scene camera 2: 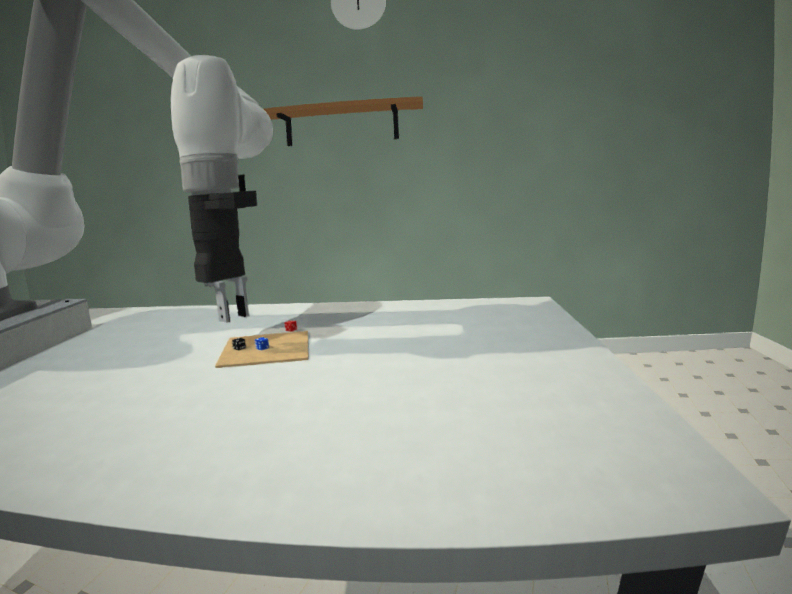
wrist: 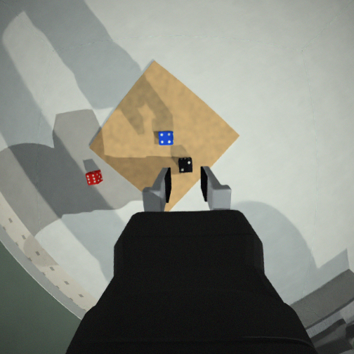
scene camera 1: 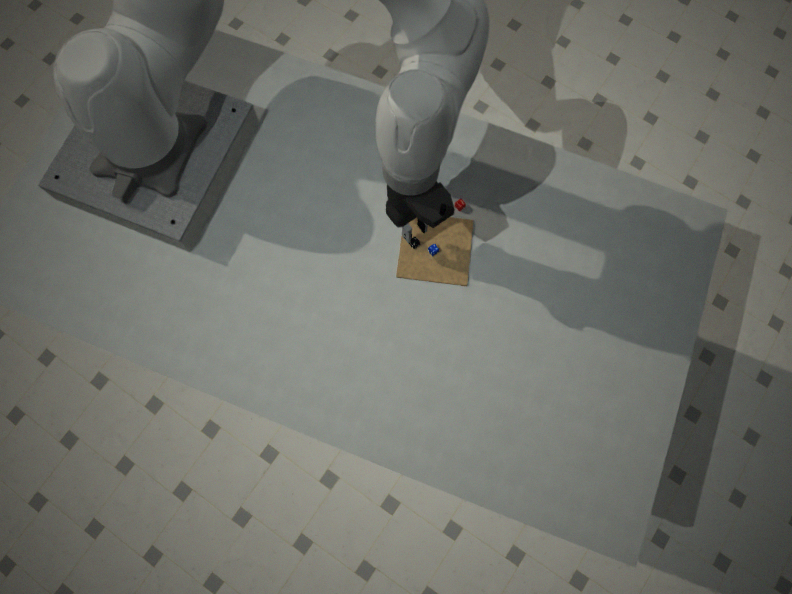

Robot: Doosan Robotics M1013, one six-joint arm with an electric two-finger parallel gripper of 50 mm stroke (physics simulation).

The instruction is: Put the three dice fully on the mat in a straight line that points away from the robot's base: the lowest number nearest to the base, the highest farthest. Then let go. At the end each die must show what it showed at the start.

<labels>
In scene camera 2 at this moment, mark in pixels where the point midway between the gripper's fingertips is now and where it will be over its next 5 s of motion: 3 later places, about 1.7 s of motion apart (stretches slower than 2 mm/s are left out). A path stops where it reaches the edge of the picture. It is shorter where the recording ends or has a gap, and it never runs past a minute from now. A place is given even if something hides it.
My gripper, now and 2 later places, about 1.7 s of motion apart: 234, 318; 285, 308; 281, 320
</labels>
